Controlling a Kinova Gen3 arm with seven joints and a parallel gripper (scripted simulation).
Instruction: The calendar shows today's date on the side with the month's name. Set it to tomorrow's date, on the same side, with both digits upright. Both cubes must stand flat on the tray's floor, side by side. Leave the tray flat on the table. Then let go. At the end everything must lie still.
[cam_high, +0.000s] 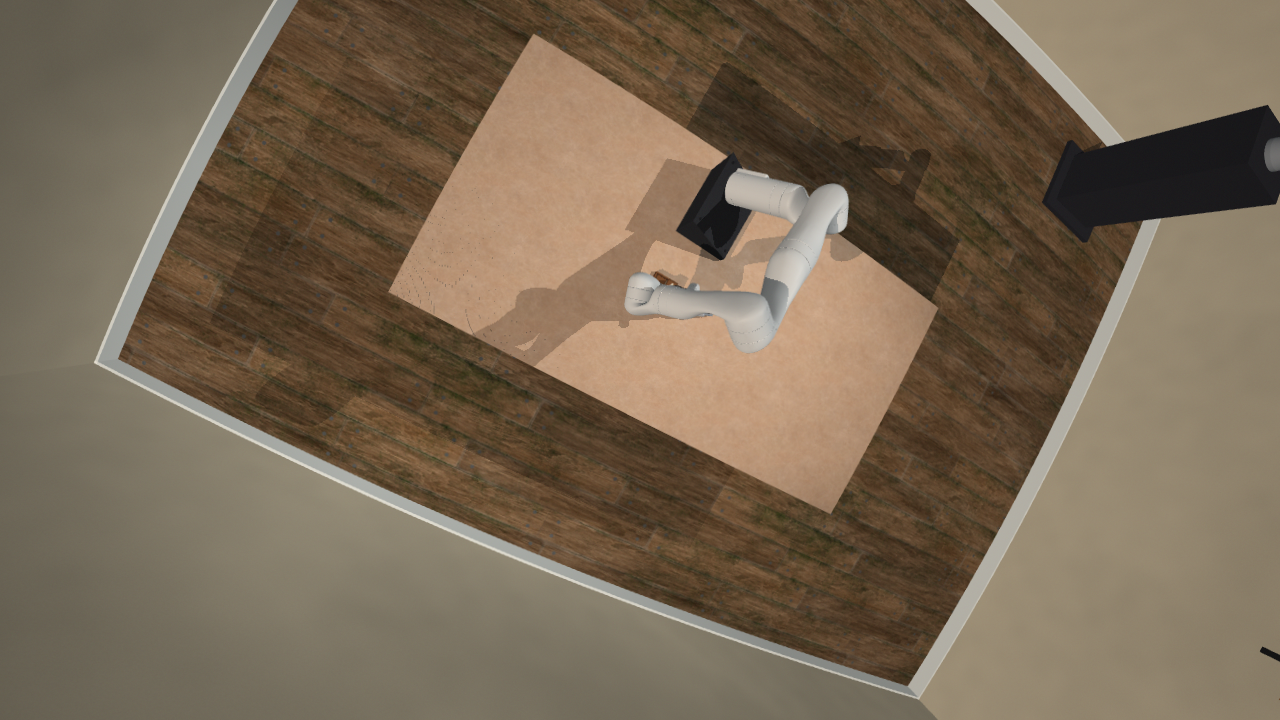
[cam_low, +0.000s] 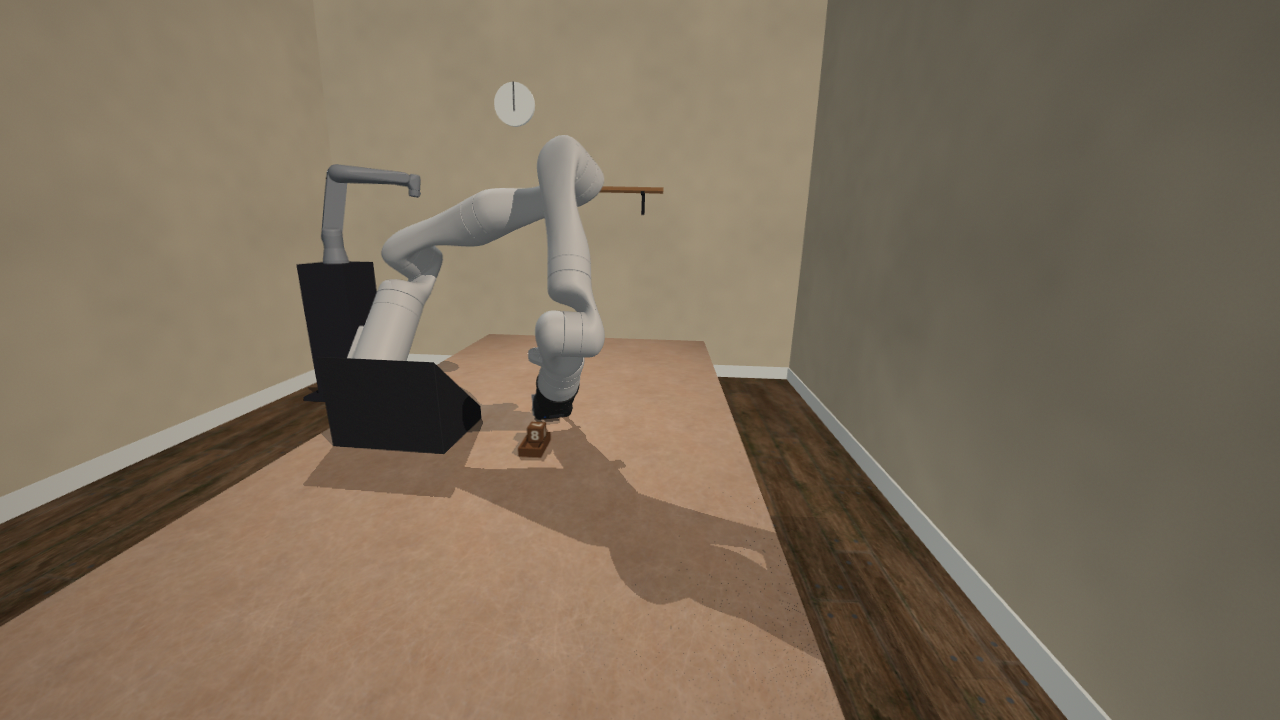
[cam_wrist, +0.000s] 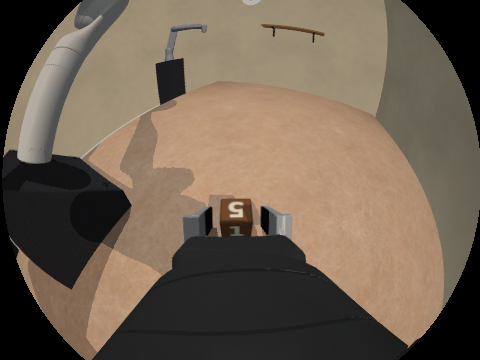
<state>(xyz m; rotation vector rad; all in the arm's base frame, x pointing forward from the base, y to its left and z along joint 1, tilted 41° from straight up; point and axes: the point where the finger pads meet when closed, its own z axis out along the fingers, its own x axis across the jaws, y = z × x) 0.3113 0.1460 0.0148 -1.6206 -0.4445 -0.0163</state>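
Now: the brown cube 1 cm to the left of my hand and 1 cm below it. From my hand the other things lie so: dark wooden tray (15 cm to the right, 1 cm below, 1 cm ahead).
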